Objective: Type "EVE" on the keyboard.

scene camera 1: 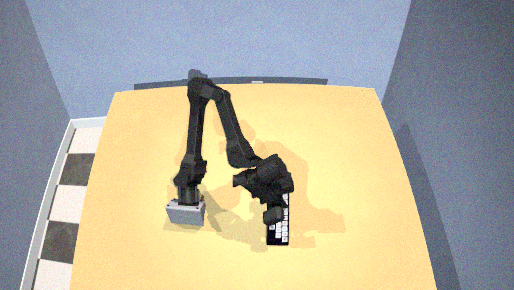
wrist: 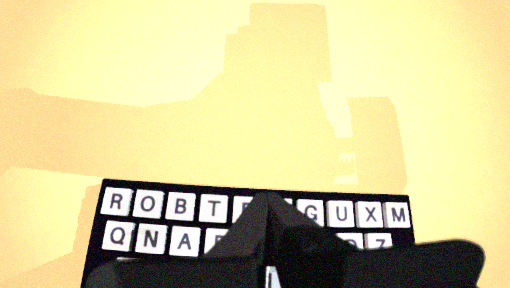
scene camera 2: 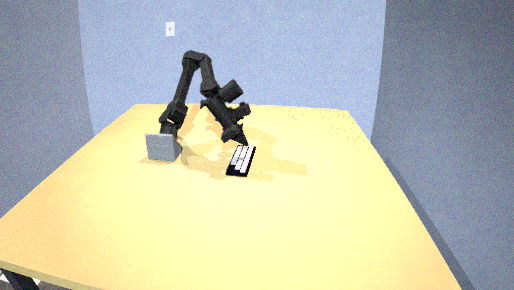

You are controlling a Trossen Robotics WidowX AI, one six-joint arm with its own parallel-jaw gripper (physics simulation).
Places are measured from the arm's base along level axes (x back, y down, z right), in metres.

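Pixels of known places: gripper, fingertip midpoint: (scene camera 1: 286, 207) (wrist: 265, 201) (scene camera 2: 247, 145); arm's base at its link origin: (scene camera 1: 188, 203) (scene camera 2: 166, 140).
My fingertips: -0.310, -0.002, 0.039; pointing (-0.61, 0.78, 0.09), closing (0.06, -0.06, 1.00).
Note:
Ahead of a thing's pixels: the offset from my fingertips to its top centre, as dx, dy, dz. Level surfaces: height alone.
The black keyboard {+0.020, +0.044, +0.001} (scene camera 1: 278, 241) (scene camera 2: 236, 172) (wrist: 95, 235) lies on the table with rows of white letter keys. In the wrist view, the E key {-0.001, +0.044, -0.006} (wrist: 241, 207) is in the top row, right of the T key {-0.004, +0.044, -0.026} (wrist: 213, 208), and is partly covered by the left finger. My gripper (scene camera 2: 245, 144) (wrist: 265, 201) is shut and empty, pointing down at the far part of the keyboard. In the wrist view its tips cover most of the key between E and G. The lower row, with the V key, is mostly hidden behind the fingers. Whether the tips touch a key I cannot tell.
The arm's grey base block (scene camera 1: 185, 214) (scene camera 2: 161, 147) stands on the table {dy +0.062} (scene camera 1: 125, 260) (scene camera 2: 300, 225), left of the keyboard in both scene views. The arm's shadow falls across the table around the keyboard. Blue-grey walls stand behind and beside the table.

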